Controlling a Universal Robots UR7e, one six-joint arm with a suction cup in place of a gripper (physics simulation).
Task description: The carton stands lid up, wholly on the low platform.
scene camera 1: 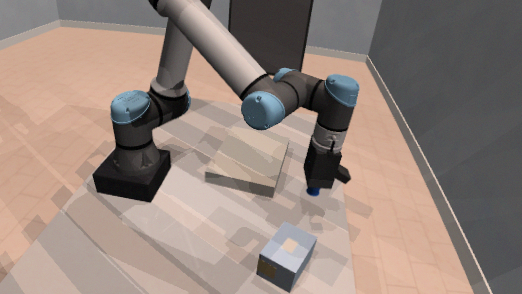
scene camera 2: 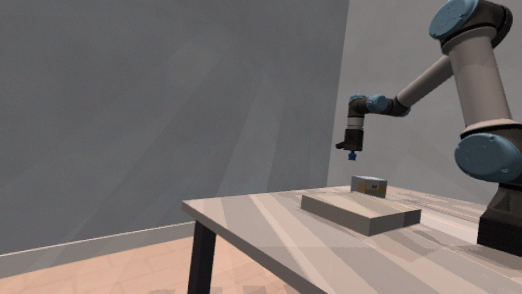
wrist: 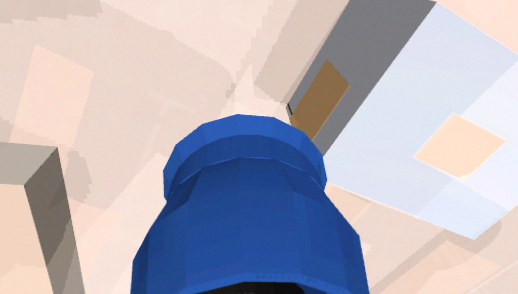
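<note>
The carton is a light blue-grey box resting on the table beside the low platform, apart from it. Its upward face bears a small peach square, and one side has an orange-brown patch. Whether the upward face is the lid I cannot tell. The low platform is a flat beige slab with nothing on it. My suction cup is blue, points down and is open, holding nothing. It hangs above the table, between platform and carton but off to one side; in the wrist view the carton is at its upper right.
The table carries the arm's black base on the side of the platform away from the cup. A dark panel stands behind the table, and a grey wall rises beyond the table's side.
</note>
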